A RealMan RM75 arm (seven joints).
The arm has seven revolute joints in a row. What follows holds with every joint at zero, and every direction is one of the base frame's. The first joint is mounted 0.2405 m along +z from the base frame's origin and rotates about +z. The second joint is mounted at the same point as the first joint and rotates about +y. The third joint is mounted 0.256 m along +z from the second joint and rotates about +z. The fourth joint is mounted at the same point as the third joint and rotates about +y. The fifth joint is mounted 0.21 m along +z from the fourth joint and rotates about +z. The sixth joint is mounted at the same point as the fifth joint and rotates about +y. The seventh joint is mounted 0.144 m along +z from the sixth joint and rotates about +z. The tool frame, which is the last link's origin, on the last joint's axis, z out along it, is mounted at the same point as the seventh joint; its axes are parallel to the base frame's.
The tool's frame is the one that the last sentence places.
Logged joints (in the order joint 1, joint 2, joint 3, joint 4, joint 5, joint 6, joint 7), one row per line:
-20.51 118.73 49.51 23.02 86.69 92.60 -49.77
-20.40 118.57 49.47 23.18 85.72 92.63 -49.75
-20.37 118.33 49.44 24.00 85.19 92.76 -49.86
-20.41 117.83 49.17 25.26 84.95 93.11 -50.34
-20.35 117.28 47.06 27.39 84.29 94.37 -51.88
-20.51 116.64 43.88 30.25 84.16 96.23 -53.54
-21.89 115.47 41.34 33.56 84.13 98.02 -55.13
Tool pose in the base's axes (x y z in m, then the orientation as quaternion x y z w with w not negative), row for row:
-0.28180 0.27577 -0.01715 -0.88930 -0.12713 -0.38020 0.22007
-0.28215 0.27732 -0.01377 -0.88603 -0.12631 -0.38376 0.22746
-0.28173 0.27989 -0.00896 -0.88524 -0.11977 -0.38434 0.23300
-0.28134 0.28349 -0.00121 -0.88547 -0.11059 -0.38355 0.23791
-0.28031 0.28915 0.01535 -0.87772 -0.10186 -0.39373 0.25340
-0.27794 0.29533 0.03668 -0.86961 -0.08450 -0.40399 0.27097
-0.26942 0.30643 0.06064 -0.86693 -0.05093 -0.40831 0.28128
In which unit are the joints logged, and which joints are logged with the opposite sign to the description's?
The joints are logged in degrees. Opposite sign: joint 2.
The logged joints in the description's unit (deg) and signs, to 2 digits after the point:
-20.51 -118.73 49.51 23.02 86.69 92.60 -49.77
-20.40 -118.57 49.47 23.18 85.72 92.63 -49.75
-20.37 -118.33 49.44 24.00 85.19 92.76 -49.86
-20.41 -117.83 49.17 25.26 84.95 93.11 -50.34
-20.35 -117.28 47.06 27.39 84.29 94.37 -51.88
-20.51 -116.64 43.88 30.25 84.16 96.23 -53.54
-21.89 -115.47 41.34 33.56 84.13 98.02 -55.13

